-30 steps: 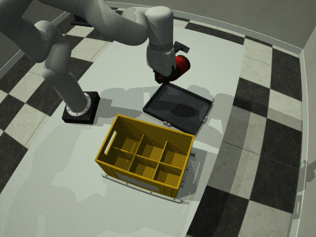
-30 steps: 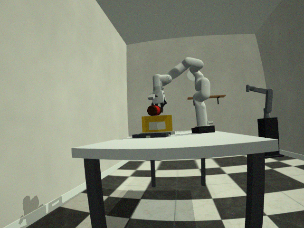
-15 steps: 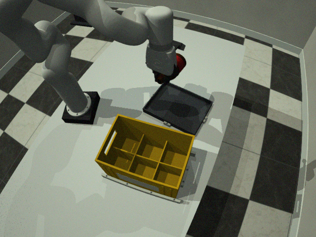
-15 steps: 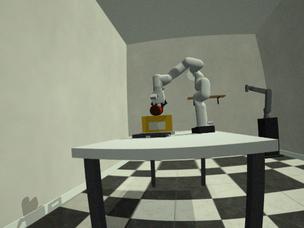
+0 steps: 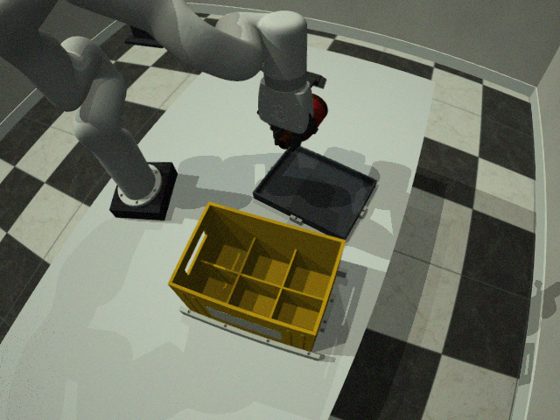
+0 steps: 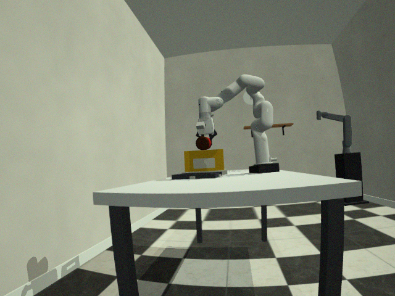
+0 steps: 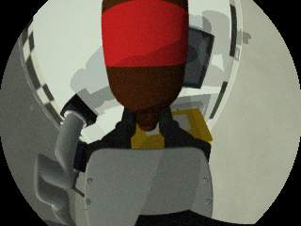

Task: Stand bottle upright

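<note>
The brown bottle lies 60 mm to the left of my hand and 10 mm below it. Round my hand: dark grey tray (190 mm below, 60 mm ahead, 30 mm to the left); yellow crate (270 mm to the right, 120 mm below, 60 mm ahead).
</note>
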